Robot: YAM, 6 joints.
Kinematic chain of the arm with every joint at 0, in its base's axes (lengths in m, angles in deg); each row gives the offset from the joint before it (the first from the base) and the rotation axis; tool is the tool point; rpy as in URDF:
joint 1: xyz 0 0 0.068 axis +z
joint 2: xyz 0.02 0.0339 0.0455 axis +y
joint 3: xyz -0.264 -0.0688 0 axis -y
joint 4: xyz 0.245 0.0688 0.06 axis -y
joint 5: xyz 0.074 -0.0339 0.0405 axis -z
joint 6: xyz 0.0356 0 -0.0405 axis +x
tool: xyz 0 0 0 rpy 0 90 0
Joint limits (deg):
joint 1: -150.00..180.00
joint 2: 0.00..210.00
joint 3: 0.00..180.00
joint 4: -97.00..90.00
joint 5: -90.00..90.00
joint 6: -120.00..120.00
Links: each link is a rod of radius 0.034 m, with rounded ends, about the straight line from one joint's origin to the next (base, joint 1, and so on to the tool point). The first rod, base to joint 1, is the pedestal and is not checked.
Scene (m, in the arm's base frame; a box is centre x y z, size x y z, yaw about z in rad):
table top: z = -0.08
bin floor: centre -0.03 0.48 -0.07 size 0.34 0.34 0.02 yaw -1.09
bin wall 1: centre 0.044 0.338 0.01 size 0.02 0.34 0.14 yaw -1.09
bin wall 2: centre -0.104 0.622 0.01 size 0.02 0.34 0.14 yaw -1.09
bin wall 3: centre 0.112 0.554 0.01 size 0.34 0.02 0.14 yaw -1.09
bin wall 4: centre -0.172 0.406 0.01 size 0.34 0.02 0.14 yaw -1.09
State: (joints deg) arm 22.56 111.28 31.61 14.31 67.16 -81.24
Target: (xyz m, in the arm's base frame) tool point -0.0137 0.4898 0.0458
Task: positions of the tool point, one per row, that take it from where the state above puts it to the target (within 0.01 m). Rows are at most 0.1 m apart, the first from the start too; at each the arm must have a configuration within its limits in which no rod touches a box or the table.
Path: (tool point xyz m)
1: 0.2435 0.1305 0.0921
2: 0.2150 0.1856 0.1416
3: 0.1671 0.2226 0.1940
4: 0.1092 0.2343 0.2449
5: 0.1032 0.3000 0.2289
6: 0.0868 0.3621 0.1997
7: 0.0606 0.4169 0.1584
8: 0.0263 0.4604 0.1064
9: -0.0137 0.4898 0.0458

